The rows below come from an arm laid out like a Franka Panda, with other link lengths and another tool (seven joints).
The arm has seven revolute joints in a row. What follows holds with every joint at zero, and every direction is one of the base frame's.
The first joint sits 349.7 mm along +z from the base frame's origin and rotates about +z.
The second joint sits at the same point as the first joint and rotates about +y.
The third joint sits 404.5 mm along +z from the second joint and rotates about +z.
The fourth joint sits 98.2 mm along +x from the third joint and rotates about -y.
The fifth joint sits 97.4 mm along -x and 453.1 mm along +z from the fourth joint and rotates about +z.
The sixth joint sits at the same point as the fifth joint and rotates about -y.
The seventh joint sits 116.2 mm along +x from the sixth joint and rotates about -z.
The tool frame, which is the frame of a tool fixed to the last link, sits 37 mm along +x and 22 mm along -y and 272.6 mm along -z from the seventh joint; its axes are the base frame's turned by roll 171.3, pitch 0 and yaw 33.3 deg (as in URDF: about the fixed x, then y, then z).
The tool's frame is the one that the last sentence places.
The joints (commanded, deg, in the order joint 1, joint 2, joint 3, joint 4, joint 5, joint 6, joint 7), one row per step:
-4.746, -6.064, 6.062, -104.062, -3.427, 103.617, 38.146
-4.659, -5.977, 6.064, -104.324, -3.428, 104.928, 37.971
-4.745, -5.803, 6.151, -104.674, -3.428, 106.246, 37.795
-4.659, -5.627, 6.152, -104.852, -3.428, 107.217, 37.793
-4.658, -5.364, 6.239, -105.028, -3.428, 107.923, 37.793
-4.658, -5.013, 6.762, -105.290, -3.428, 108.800, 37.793
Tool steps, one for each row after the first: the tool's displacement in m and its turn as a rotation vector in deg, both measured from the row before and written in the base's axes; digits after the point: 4 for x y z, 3 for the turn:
0.0053, 0.0015, -0.0002, 0.023, -0.947, 0.352
0.0052, 0.0004, -0.0021, 0.019, -0.779, 0.263
0.0042, 0.0013, -0.0013, 0.043, -0.615, 0.155
0.0033, 0.0012, -0.0031, 0.034, -0.265, 0.135
0.0042, 0.0067, -0.0046, 0.010, -0.259, 0.579

